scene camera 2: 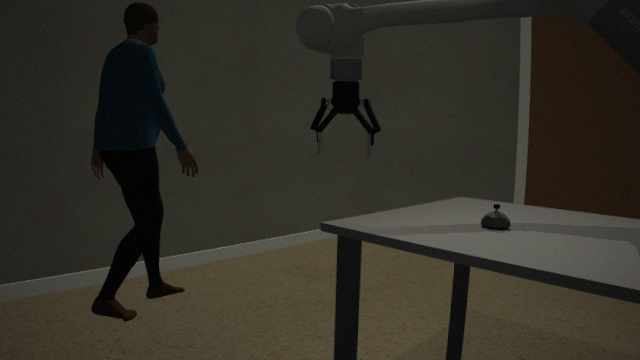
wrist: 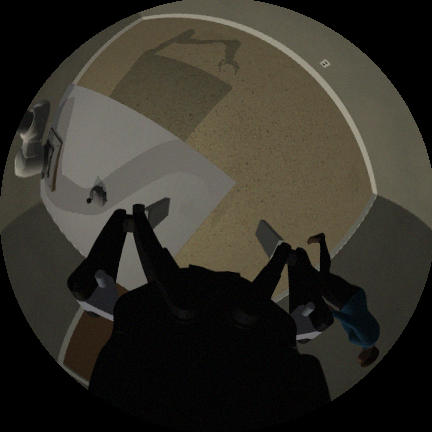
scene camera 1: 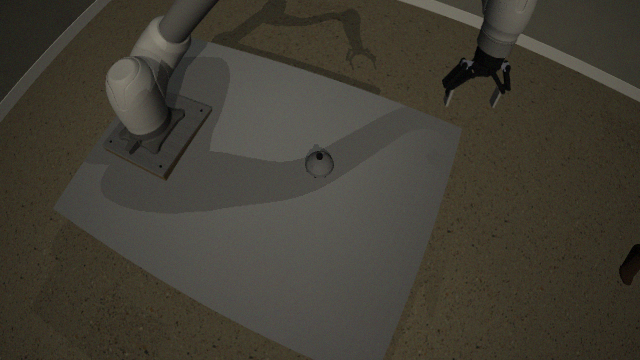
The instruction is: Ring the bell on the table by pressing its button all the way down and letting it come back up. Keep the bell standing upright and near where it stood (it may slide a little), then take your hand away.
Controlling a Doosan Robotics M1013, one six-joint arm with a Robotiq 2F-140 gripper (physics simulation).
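Frame: origin at the arm's base, x ahead, y left, z up, level; millimetres.
Seen in the pictures: gripper, fingertip midpoint: point(scene camera 2: 344, 155) point(wrist: 213, 216) point(scene camera 1: 469, 103); arm's base at its link origin: point(wrist: 46, 157) point(scene camera 1: 151, 125).
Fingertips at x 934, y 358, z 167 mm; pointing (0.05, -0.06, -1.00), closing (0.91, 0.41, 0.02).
Offsets run from my fingertips to a thing's top centre. Level surfaces: height alone.
A grey dome bell {dz -126, dx -353, dy -267 mm} point(scene camera 1: 319, 166) point(scene camera 2: 495, 220) point(wrist: 98, 196) stands upright on the light grey table {dz -192 mm} point(scene camera 1: 300, 250) point(scene camera 2: 430, 245) point(wrist: 115, 130). Its small black button {dz -126, dx -353, dy -267 mm} point(scene camera 1: 319, 156) point(scene camera 2: 496, 206) point(wrist: 89, 200) sticks up from the top. My gripper point(scene camera 1: 471, 101) point(scene camera 2: 344, 151) point(wrist: 213, 216) is wide open, with nothing between its fingers. It points down, high above the level of the table top and well to one side of the bell, out by the table's edge. The gripper and the bell are far apart.
The arm's base plate point(scene camera 1: 187, 131) point(wrist: 56, 159) is fixed on the table, with the arm rising from it. A person in a blue top point(scene camera 2: 129, 95) point(wrist: 361, 317) stands on the floor beyond the table. The arm's shadow falls across the table and the bell.
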